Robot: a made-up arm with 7 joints. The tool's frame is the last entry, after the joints.
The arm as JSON. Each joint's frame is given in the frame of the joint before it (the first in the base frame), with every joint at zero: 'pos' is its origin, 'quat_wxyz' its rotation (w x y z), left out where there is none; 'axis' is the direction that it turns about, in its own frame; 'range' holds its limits. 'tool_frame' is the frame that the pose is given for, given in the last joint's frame.
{
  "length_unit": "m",
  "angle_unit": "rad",
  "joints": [
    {
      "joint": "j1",
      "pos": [
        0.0,
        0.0,
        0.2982
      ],
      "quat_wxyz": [
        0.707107,
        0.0,
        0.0,
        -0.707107
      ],
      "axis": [
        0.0,
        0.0,
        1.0
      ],
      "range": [
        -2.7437,
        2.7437
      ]
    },
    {
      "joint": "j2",
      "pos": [
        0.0,
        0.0,
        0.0
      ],
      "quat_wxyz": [
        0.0,
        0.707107,
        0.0,
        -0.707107
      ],
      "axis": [
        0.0,
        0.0,
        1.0
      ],
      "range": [
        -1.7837,
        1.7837
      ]
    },
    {
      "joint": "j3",
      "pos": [
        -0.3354,
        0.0,
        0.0
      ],
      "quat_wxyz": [
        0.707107,
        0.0,
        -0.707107,
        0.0
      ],
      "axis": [
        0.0,
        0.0,
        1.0
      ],
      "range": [
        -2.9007,
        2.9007
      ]
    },
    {
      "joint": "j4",
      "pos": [
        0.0,
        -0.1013,
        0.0
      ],
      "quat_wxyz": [
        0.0,
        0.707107,
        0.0,
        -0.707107
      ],
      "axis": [
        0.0,
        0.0,
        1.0
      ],
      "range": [
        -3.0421,
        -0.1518
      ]
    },
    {
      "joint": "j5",
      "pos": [
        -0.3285,
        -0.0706,
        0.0
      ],
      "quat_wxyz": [
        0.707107,
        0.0,
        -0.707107,
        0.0
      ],
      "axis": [
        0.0,
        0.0,
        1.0
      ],
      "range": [
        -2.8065,
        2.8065
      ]
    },
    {
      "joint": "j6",
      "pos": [
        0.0,
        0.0,
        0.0
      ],
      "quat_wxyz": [
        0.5,
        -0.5,
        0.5,
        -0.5
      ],
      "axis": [
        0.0,
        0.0,
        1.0
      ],
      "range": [
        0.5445,
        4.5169
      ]
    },
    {
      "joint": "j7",
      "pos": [
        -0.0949,
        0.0,
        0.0
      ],
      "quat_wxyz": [
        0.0,
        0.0,
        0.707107,
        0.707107
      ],
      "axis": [
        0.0,
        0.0,
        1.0
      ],
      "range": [
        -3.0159,
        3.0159
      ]
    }
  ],
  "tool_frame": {
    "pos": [
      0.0,
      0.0,
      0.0
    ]
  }
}
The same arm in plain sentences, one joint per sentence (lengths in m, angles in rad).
The arm has seven revolute joints in a row. What follows holds with every joint at zero, and every direction is one of the base frame's. The first joint lies 0.2982 m along +z from the base frame's origin and rotates about +z, from -2.7437 to 2.7437 rad. The second joint lies at the same point as the first joint and rotates about +y, from -1.7837 to 1.7837 rad. The third joint lies 0.3354 m along +z from the second joint and rotates about +z, from -2.9007 to 2.9007 rad. The fourth joint lies 0.1013 m along +x from the third joint and rotates about -y, from -3.0421 to -0.1518 rad. The fifth joint lies 0.0706 m along -x and 0.3285 m along +z from the fourth joint and rotates about +z, from -2.8065 to 2.8065 rad. The sixth joint lies at the same point as the fifth joint and rotates about -y, from 0.5445 to 4.5169 rad. The seventh joint lies 0.0949 m along +x from the sixth joint and rotates about -z, from -3.0159 to 3.0159 rad. The tool frame, which is the frame that the pose is given for, lies at the same point as the seventh joint; its axes are the base frame's turned by roll 3.1416, pitch 0 and yaw 0 rad (as in URDF: about the fixed x, then y, then z).
